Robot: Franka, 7 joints.
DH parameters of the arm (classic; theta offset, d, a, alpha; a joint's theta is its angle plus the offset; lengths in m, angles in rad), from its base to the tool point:
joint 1: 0 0.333 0 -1.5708
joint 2: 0 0 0 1.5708
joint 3: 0 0.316 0.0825 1.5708
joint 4: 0 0 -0.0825 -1.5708
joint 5: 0 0.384 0 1.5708
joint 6: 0 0 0.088 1.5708
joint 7: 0 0.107 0 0
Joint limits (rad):
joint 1: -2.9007..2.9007
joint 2: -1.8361..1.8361
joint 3: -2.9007..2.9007
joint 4: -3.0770..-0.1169
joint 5: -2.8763..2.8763
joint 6: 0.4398..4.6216
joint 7: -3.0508..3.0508
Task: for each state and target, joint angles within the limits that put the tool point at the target. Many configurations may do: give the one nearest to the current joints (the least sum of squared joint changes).
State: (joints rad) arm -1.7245 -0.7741 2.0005 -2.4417 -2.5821 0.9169 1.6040
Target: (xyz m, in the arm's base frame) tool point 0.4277 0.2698 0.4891
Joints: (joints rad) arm -1.3695 -0.5992 1.8580 -2.2937 -2.5303 0.6198 1.6040
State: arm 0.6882 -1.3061 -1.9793 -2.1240 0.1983 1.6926 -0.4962
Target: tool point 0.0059 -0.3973 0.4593
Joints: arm 0.0398 -1.4957 -1.3674 -2.2213 0.3458 1.3281 -0.4962
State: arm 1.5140 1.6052 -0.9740 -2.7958 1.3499 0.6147 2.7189
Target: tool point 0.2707 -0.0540 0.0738
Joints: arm 1.3561 1.7489 -1.2007 -2.5388 1.4754 0.7794 2.7189
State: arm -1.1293 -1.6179 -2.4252 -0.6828 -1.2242 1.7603 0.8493
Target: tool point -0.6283 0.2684 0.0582
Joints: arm -0.9223 -1.4180 -2.1862 -1.1139 -1.0678 1.4848 0.8493
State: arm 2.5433 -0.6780 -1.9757 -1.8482 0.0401 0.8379 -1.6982
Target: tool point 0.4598 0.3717 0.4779
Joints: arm 2.8353 -0.7208 -1.8846 -1.4411 0.0761 1.2214 -1.6982
